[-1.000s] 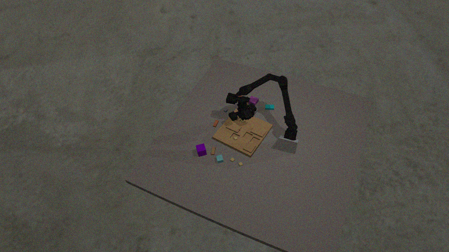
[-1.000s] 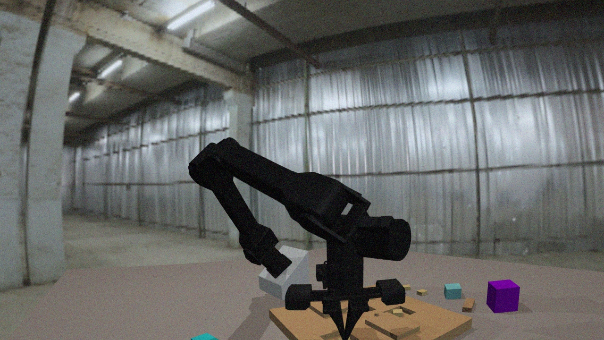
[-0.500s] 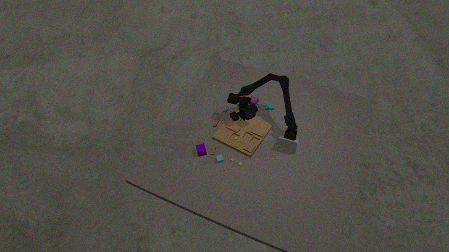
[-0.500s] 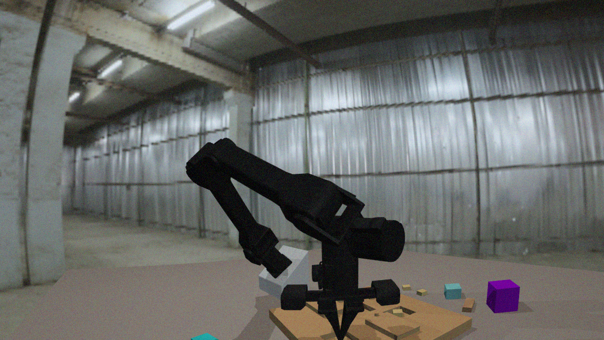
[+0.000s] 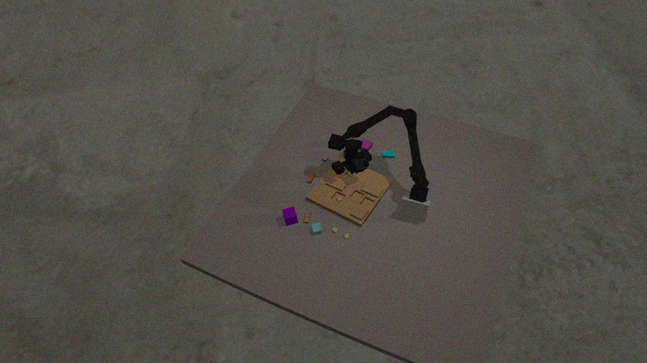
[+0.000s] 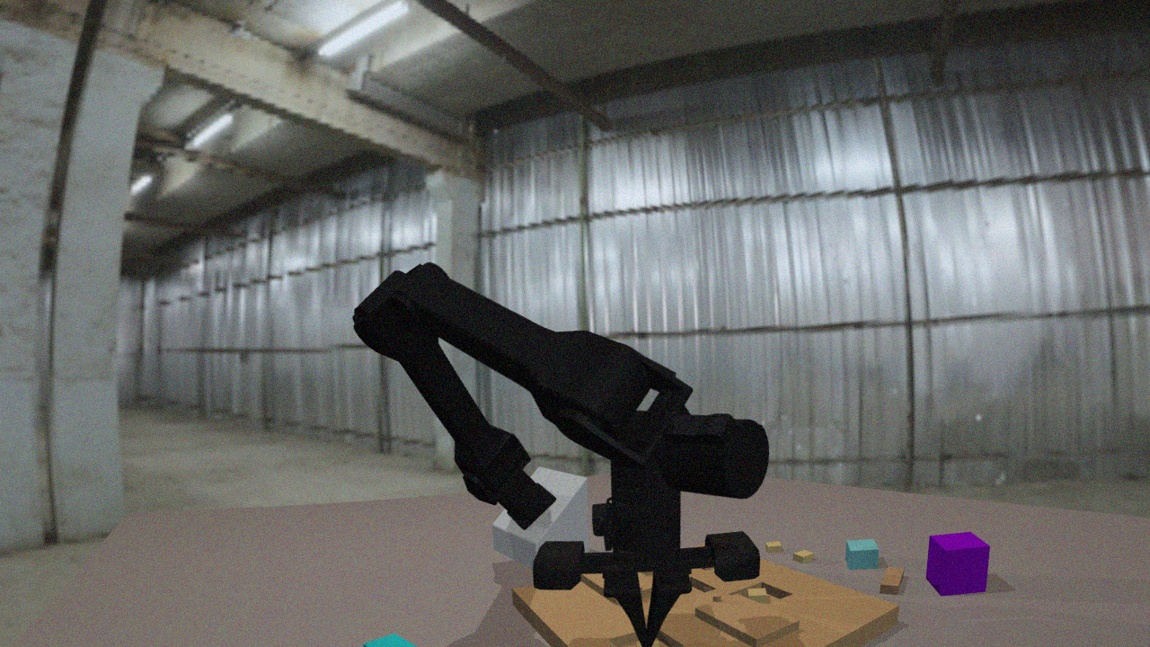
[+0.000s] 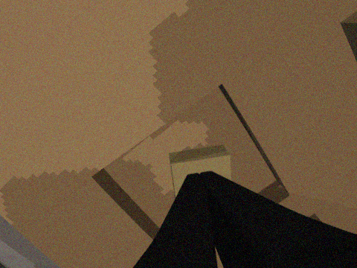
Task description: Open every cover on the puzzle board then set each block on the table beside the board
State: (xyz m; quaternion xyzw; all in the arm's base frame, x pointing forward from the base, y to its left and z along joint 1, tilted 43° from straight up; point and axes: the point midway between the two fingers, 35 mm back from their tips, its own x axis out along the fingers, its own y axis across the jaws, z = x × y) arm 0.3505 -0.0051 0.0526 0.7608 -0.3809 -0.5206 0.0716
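My gripper tip is 7 cm short of the brown block, 11 cm to the left of it and 1 cm below it. The rest, counted from my gripper tip: magenta block (4 cm ahead, 20 cm to the right, 1 cm below); orange cube (14 cm ahead, 18 cm to the right); teal block (9 cm behind, 21 cm to the right, 1 cm below).
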